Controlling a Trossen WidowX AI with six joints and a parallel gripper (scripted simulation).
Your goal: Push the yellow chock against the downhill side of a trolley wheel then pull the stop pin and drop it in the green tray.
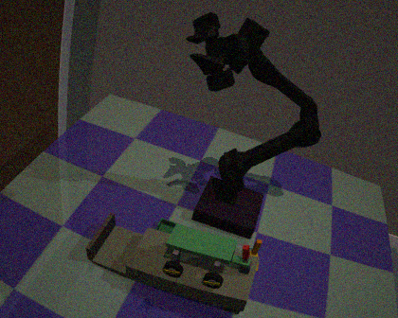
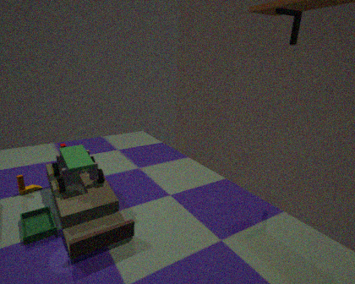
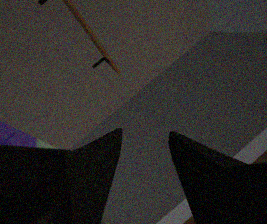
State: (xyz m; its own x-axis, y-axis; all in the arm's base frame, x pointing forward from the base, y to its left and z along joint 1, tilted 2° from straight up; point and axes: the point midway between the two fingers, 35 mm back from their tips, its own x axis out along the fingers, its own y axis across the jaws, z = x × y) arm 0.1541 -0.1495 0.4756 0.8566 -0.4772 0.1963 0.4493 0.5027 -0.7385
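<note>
The yellow chock is 510 mm below my gripper tip, 300 mm to the left of it and 30 mm ahead of it. Round my gripper tip: red-headed stop pin 400 mm below, 260 mm to the left, 140 mm ahead; raised lip 500 mm below, 150 mm ahead, 110 mm to the right; trolley 420 mm below, 160 mm to the left, 160 mm ahead.
</note>
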